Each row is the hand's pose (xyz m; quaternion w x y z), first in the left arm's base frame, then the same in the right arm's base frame.
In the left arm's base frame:
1: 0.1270 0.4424 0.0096 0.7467 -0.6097 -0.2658 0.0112
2: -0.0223 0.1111 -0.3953 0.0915 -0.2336 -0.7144 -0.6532
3: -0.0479 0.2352 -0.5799 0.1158 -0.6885 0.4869 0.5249
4: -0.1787 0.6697 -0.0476 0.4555 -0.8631 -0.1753 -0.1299
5: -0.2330 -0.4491 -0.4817 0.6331 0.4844 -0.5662 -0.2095
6: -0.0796 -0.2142 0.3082 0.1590 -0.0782 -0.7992 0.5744
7: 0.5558 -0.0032 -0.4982 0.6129 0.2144 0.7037 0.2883
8: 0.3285 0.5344 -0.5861 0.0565 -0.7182 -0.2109 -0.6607
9: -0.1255 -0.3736 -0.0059 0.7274 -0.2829 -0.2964 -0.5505
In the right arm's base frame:
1: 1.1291 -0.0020 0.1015 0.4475 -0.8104 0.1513 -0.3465
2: 0.6630 -0.0918 -0.1644 0.3497 0.6211 0.5837 0.3890
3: 0.7103 -0.1078 -0.3827 0.2185 -0.2836 0.9035 0.2356
4: 1.2086 0.3050 -0.1172 0.0762 -0.8886 0.3295 -0.3097
5: 0.0656 -0.0624 -0.0751 0.5005 -0.0992 -0.7641 -0.3947
6: 0.5607 0.1425 0.5695 0.4432 -0.5497 -0.4412 0.5538
7: 0.7314 -0.6771 -0.0611 0.6891 0.4253 0.5062 -0.2968
8: 1.1054 -0.3806 -0.4084 0.5045 0.7050 -0.0858 0.4910
9: 0.3103 0.0323 0.3430 0.1909 -0.5735 -0.1955 -0.7723

